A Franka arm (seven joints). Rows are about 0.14 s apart.
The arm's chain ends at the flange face. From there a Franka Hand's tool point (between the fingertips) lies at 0.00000 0.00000 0.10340 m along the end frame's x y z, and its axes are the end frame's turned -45 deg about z.
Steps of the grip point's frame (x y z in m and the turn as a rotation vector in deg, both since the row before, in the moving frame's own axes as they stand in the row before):
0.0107, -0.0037, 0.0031, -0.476, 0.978, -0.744
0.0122, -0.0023, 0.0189, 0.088, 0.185, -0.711
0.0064, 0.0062, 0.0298, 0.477, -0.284, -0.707
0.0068, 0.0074, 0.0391, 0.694, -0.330, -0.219
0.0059, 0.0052, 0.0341, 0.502, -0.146, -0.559
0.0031, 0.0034, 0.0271, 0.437, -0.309, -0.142
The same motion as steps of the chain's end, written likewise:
0.0031, -0.0095, 0.0031, 0.355, 1.028, -0.744
0.0069, -0.0099, 0.0189, 0.193, 0.069, -0.711
0.0099, 0.0001, 0.0298, 0.136, -0.538, -0.707
0.0113, 0.0009, 0.0391, 0.257, -0.724, -0.219
0.0087, 0.0000, 0.0341, 0.252, -0.458, -0.559
0.0055, 0.0004, 0.0271, 0.091, -0.528, -0.142

